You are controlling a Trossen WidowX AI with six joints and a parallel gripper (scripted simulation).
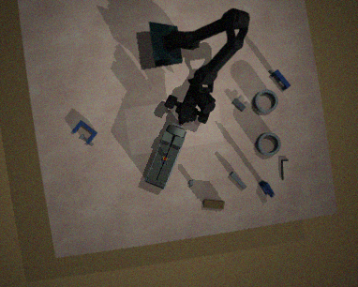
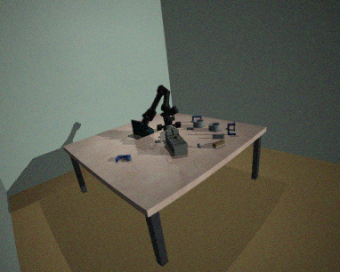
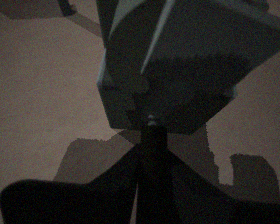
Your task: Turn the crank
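Right now the dark handle is 2 cm behind my gripper tip, 2 cm above it and 1 cm to the left of it. Round my gripper tip: small grey cube: 27 cm ahead, 2 cm below, 1 cm to the left; then red pointer: 14 cm ahead, 9 cm to the right, 5 cm above; then grey bar: 28 cm ahead, 22 cm to the left, 2 cm below.
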